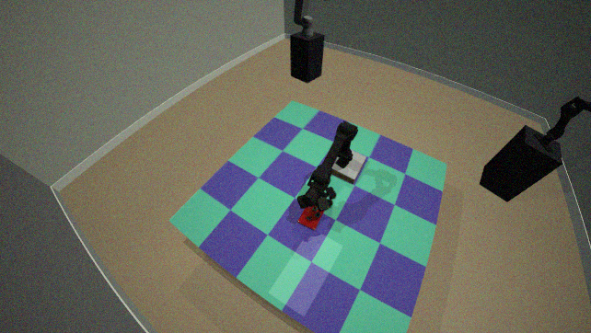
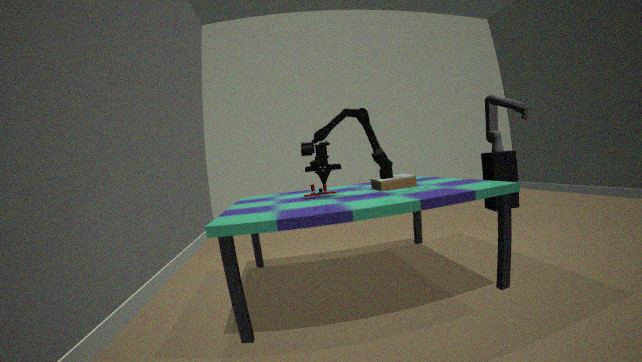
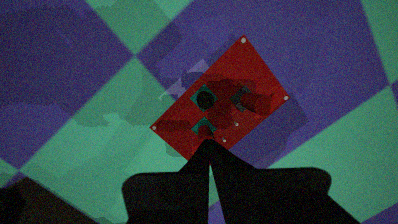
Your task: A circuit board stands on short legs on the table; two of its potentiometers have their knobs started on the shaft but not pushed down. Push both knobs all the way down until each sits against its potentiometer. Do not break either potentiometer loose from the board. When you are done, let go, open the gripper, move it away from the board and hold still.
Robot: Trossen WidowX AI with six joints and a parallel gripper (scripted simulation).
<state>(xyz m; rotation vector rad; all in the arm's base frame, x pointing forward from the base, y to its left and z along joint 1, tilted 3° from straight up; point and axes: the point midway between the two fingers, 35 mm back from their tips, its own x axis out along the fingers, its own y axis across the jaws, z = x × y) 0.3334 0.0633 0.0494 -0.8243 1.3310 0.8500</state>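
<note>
My gripper tip is 6 cm short of the red knob, 1 cm to the right of it and 1 cm above it.
</note>
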